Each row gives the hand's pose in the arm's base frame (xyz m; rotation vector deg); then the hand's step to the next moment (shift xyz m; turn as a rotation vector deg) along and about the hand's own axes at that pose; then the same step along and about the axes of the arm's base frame.
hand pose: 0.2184 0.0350 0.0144 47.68 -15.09 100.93
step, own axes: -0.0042 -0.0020 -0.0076 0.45 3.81 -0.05
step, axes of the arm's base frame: -0.0007 0.0018 -0.0087 -3.53 -1.01 1.11
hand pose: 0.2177 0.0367 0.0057 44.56 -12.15 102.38
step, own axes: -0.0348 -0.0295 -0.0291 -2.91 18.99 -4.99
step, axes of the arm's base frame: 0.0207 -0.0019 -0.0500 -18.66 -6.68 -1.18
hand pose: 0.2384 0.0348 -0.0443 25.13 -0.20 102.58
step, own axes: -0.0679 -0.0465 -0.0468 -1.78 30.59 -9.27
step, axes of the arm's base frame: 0.0433 -0.0401 -0.0740 -30.98 -7.75 -2.19
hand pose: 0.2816 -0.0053 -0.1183 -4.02 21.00 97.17
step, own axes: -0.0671 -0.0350 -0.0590 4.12 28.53 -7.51
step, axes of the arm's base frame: 0.0354 -0.0765 -0.0458 -29.66 -1.40 -2.44
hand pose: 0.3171 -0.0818 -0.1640 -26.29 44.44 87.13
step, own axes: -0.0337 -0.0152 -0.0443 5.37 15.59 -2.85
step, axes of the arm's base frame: 0.0115 -0.0556 -0.0100 -16.36 2.33 -2.64
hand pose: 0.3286 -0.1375 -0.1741 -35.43 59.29 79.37
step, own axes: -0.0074 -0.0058 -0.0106 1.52 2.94 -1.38
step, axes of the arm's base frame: 0.0041 -0.0135 0.0003 -3.33 -0.04 -1.32
